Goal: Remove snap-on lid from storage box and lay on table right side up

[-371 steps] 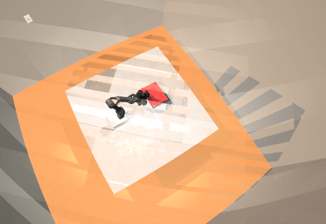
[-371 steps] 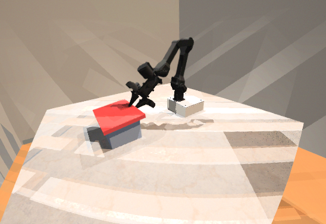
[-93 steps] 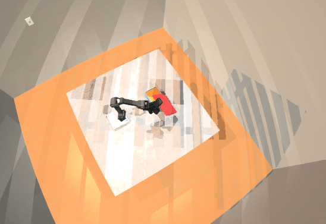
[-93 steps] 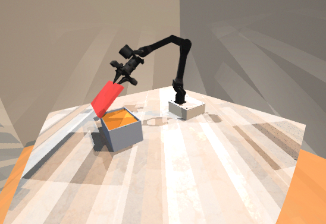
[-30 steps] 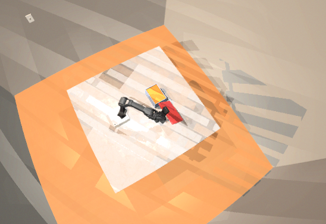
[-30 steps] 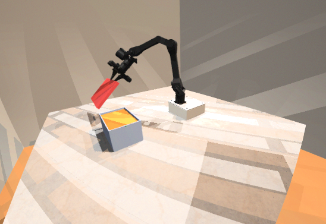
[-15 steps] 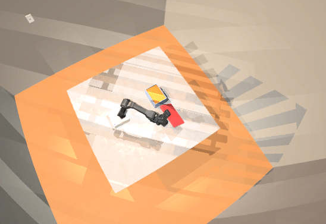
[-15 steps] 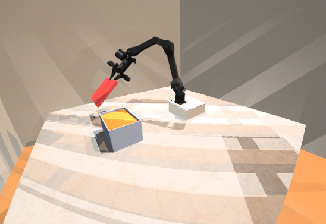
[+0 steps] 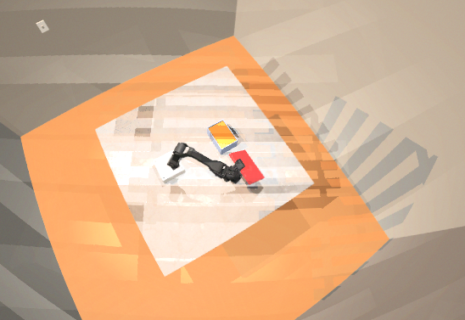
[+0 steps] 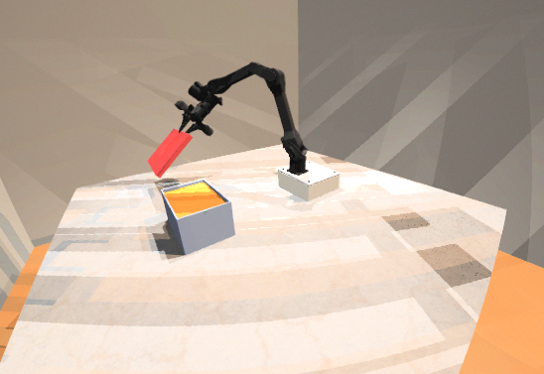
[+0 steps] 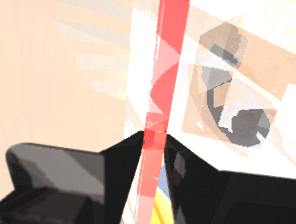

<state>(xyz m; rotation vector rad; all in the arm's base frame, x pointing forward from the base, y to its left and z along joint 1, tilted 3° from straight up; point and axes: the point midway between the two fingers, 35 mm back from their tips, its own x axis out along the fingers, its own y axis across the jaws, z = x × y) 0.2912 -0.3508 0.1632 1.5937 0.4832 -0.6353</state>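
Now: the red lid 60 mm ahead of my gripper tip, 10 mm to the right of it and 50 mm below it. From my gripper tip the other things lie so: grey-blue storage box (100 mm ahead, 320 mm to the left, 180 mm below).
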